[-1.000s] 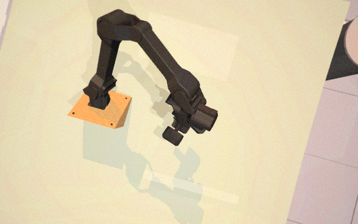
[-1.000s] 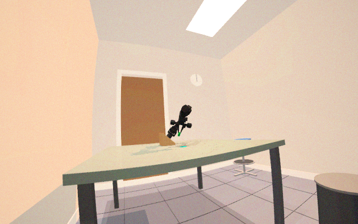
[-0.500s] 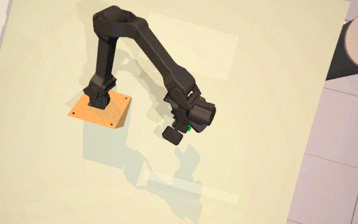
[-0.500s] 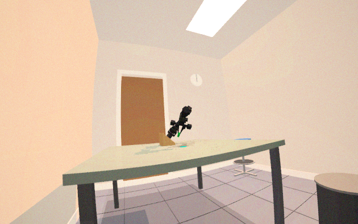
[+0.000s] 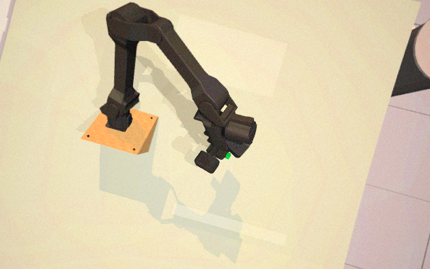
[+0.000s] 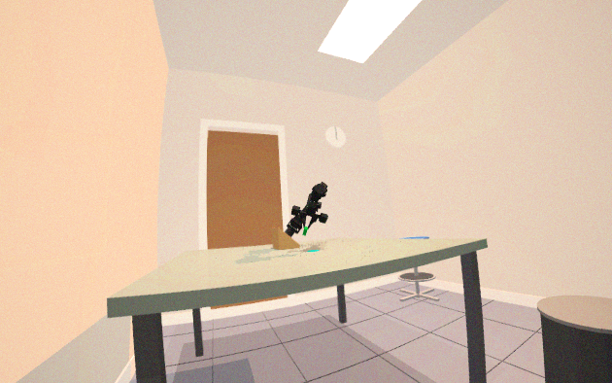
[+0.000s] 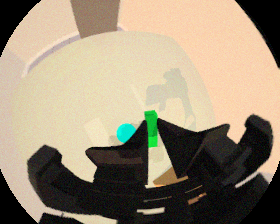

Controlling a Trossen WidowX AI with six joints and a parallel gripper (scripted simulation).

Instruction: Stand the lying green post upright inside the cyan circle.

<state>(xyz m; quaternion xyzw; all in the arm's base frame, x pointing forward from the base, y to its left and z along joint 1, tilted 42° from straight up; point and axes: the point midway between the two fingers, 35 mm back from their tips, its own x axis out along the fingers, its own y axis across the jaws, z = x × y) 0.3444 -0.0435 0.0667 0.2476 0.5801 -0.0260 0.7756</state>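
My gripper tip is 2 cm past the cyan circle, 4 cm to the right of it and 11 cm above it. The rest, counted from my gripper tip: green post: 2 cm behind, 1 cm below.
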